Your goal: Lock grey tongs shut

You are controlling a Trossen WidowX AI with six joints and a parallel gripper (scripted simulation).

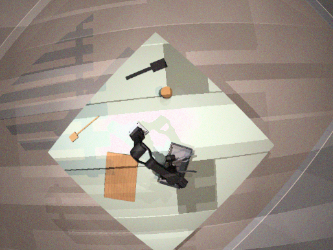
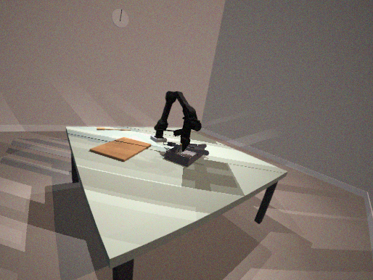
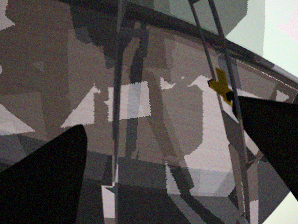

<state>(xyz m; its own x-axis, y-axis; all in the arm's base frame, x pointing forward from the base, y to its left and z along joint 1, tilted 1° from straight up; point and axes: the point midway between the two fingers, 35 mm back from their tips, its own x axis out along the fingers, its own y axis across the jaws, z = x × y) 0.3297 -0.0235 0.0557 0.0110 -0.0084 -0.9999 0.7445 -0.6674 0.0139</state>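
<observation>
Right now the roasting tin is 3 cm ahead of my gripper tip, 2 cm to the left of it and 2 cm below it. Round my gripper tip: black spatula 58 cm behind, 43 cm to the left, 4 cm below; orange puck 37 cm to the left, 36 cm behind, 1 cm below; wooden board 33 cm to the right, 22 cm behind, 4 cm below.
</observation>
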